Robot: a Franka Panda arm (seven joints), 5 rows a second.
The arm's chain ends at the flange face. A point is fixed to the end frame.
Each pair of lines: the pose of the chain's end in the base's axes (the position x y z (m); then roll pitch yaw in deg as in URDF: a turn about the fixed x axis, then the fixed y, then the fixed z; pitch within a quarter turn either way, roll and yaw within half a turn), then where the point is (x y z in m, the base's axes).
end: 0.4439 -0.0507 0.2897 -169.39 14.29 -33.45
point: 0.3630 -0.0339 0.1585
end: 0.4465 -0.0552 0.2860 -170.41 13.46 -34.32
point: 0.3661 -0.0405 0.1542
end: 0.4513 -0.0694 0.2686 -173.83 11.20 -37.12
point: 0.3710 -0.0611 0.1362
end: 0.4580 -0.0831 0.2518 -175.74 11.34 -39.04
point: 0.3750 -0.0758 0.1210
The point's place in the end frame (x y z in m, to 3 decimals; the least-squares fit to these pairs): -0.042 0.057 0.138
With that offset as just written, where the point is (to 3 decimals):
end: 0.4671 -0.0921 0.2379 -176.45 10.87 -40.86
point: 0.384 -0.084 0.107
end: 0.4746 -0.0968 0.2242 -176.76 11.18 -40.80
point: 0.391 -0.089 0.094
